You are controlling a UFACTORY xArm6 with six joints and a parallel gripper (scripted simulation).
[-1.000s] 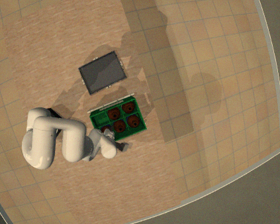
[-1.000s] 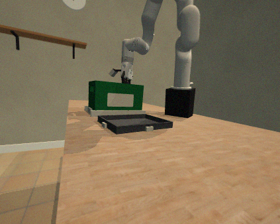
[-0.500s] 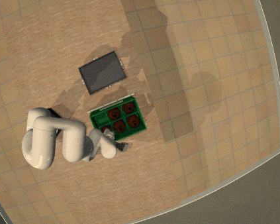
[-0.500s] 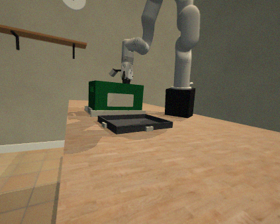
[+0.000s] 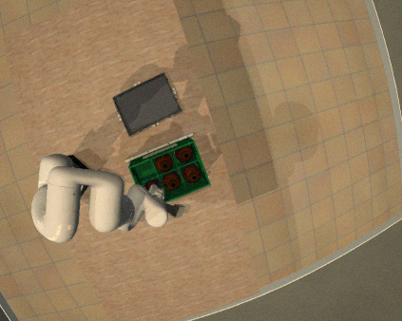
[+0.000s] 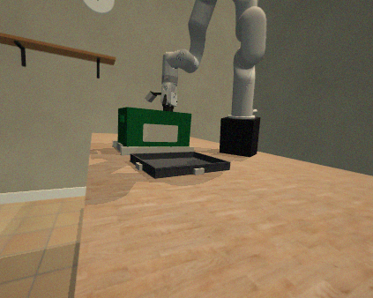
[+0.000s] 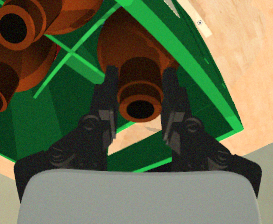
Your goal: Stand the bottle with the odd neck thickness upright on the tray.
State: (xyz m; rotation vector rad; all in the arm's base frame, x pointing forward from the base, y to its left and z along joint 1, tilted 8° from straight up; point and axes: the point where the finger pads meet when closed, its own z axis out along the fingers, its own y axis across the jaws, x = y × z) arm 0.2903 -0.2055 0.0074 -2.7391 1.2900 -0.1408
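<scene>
My hand is 90 mm short of the brown bottle, 80 mm to the right of it and 70 mm above it. Also, from my hand: tray: 330 mm to the left, 150 mm below, 130 mm ahead; green crate: 90 mm ahead, 70 mm below, 40 mm to the left.
</scene>
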